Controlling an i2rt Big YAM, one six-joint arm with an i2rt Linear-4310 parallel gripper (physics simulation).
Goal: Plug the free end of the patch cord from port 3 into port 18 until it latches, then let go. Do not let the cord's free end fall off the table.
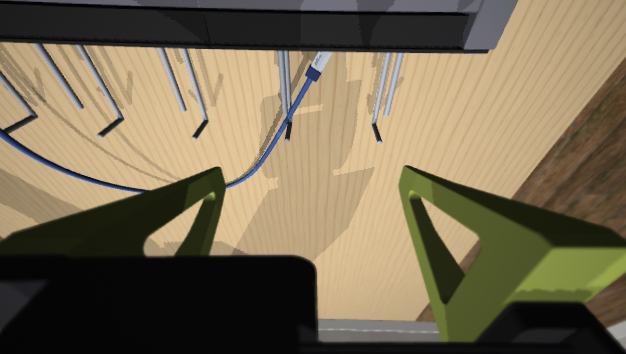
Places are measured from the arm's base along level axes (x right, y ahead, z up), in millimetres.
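Pixels of known places: gripper, fingertip midpoint: [312,176].
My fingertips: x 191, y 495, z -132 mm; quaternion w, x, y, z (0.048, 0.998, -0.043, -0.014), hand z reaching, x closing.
Ahead of a thing's pixels: the offset from my fingertips to its middle. "*": to the spot under its first point. Level surfaces: height alone.
The blue patch cord @(* dx -66, dy -95, dz -162 mm) [270,152] runs from the left, passes behind my left finger, and curves up to a clear plug with a dark blue boot @(dx +4, dy +10, dz -152 mm) [313,73] at the upper middle. The plug's front end is hidden under the edge of the dark panel [330,32], so whether it sits in a port, and in which, cannot be told. No port numbers show. My gripper [312,176] is wide open, with the boot beyond the fingertips. The fingers hold nothing.
Several metal prongs with black hooked tips, such as one pair @(* dx +69, dy -30, dz -161 mm) [381,95], stick out below the panel, one pair close to the cord. The wooden table @(dz -179 mm) [450,125] ends at a slanting edge on the right, with brown floor [590,165] beyond. A grey strip [380,327] crosses the bottom.
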